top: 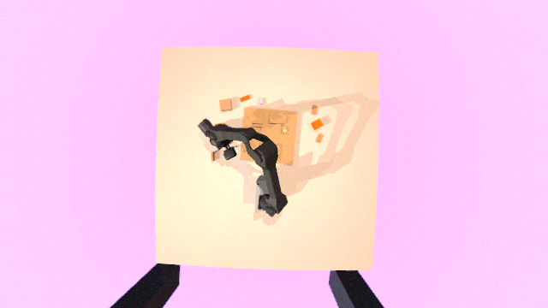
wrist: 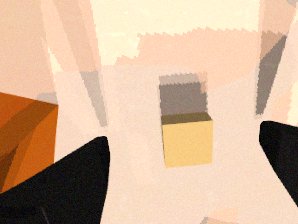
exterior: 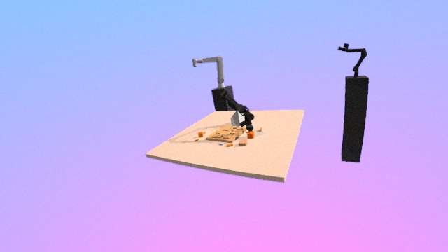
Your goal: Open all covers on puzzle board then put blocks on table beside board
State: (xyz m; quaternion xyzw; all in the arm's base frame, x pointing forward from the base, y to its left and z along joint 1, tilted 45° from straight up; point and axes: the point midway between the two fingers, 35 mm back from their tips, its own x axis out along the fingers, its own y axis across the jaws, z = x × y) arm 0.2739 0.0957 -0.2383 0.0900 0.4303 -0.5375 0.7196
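Right now my gripper tip is 21 cm to the left of the tan puzzle board, 5 cm short of it and 1 cm below it. Also, from my gripper tip: orange bar (26 cm ahead, 7 cm to the right); orange cube (7 cm ahead, 4 cm to the left, 2 cm above).
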